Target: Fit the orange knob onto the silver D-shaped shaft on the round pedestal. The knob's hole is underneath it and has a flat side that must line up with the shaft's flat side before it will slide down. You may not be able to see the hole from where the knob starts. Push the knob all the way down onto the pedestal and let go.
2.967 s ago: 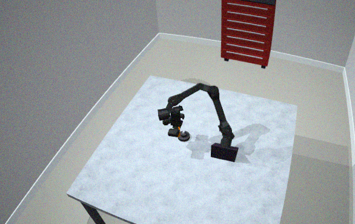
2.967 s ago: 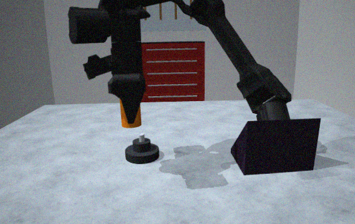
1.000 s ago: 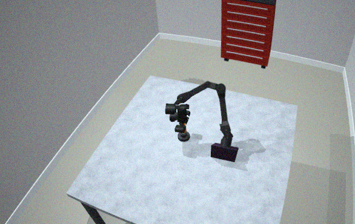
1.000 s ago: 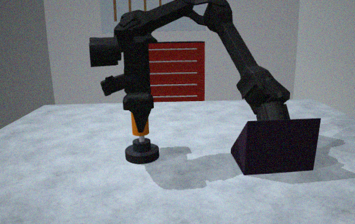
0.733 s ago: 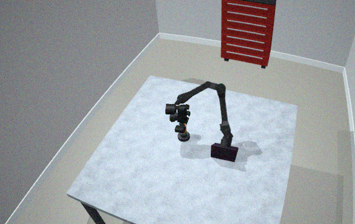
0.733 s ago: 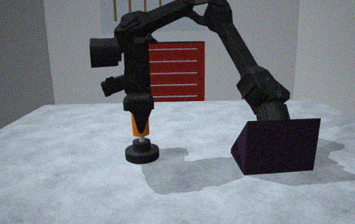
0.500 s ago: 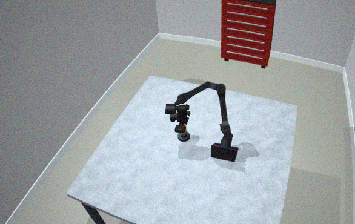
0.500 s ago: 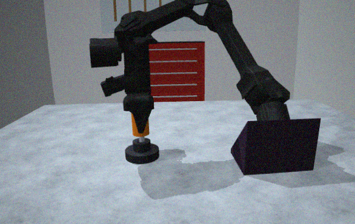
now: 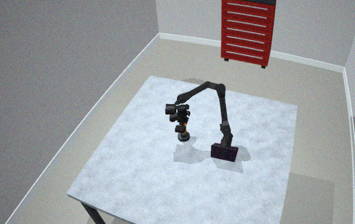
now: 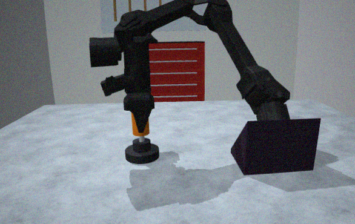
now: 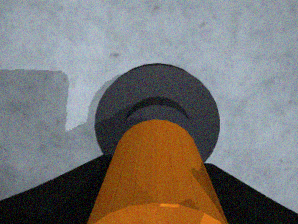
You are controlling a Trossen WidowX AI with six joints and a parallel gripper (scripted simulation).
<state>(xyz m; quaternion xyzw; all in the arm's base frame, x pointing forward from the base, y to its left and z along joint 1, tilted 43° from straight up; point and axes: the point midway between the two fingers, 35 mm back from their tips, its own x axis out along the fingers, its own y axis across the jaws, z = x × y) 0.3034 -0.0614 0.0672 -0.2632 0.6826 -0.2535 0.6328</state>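
My gripper tip is 3 cm below the orange knob. Round my gripper tip: round dark pedestal: 4 cm below.
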